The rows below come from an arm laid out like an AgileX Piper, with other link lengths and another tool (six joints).
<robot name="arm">
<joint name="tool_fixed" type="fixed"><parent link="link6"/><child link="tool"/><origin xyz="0.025 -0.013 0.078" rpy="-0.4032 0 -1.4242"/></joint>
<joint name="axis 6" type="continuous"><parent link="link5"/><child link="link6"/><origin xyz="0 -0.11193 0" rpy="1.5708 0 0"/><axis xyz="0 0 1"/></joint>
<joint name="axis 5" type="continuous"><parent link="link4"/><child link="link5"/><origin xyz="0 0 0" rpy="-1.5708 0 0"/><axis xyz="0 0 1"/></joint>
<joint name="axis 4" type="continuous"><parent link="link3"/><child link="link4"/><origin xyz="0.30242 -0.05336 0" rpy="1.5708 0 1.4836"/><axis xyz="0 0 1"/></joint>
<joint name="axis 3" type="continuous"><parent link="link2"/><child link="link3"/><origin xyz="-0.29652 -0.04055 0"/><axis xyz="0 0 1"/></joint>
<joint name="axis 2" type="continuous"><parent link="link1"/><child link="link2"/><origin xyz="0 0 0" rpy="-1.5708 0 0"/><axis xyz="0 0 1"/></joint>
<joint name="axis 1" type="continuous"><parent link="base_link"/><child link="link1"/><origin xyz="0 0 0.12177"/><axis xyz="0 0 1"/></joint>
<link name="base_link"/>
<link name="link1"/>
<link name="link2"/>
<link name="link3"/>
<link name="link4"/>
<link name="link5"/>
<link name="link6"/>
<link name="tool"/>
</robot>
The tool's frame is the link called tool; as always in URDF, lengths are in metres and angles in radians. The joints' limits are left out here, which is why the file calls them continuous.
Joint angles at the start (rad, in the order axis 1, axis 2, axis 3, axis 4, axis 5, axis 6): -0.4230 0.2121 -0.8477 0.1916 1.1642 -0.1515
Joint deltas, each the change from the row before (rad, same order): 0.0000 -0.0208 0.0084 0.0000 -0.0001 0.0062; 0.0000 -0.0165 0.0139 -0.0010 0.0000 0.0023; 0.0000 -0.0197 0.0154 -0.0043 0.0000 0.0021; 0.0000 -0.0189 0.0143 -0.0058 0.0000 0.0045; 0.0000 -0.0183 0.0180 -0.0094 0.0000 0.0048; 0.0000 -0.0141 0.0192 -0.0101 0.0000 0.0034; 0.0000 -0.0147 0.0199 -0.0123 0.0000 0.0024; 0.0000 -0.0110 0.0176 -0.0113 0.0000 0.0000; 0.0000 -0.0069 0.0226 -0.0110 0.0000 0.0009; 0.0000 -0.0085 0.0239 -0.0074 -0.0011 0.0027; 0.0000 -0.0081 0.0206 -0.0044 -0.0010 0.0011; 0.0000 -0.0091 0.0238 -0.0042 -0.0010 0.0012; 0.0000 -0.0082 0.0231 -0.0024 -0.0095 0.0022
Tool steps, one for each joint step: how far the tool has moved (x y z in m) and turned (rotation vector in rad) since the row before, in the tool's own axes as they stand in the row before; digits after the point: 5 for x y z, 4 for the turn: -0.00043 0.00359 -0.00139 0.0123 -0.0024 0.0034; 0.00042 0.00393 0.00146 0.0026 0.0001 0.0016; 0.00103 0.00444 0.00134 0.0042 0.0035 0.0011; 0.00122 0.00418 0.00118 0.0046 0.0040 0.0033; 0.00217 0.00465 0.00261 0.0004 0.0075 0.0043; 0.00256 0.00437 0.00389 -0.0049 0.0088 0.0040; 0.00300 0.00446 0.00405 -0.0049 0.0115 0.0030; 0.00281 0.00370 0.00399 -0.0063 0.0114 0.0010; 0.00307 0.00416 0.00656 -0.0153 0.0110 0.0030; 0.00233 0.00430 0.00681 -0.0140 0.0066 0.0045; 0.00163 0.00371 0.00581 -0.0113 0.0042 0.0026; 0.00172 0.00427 0.00683 -0.0135 0.0041 0.0029; 0.00129 0.00252 0.00638 -0.0052 0.0017 0.0037
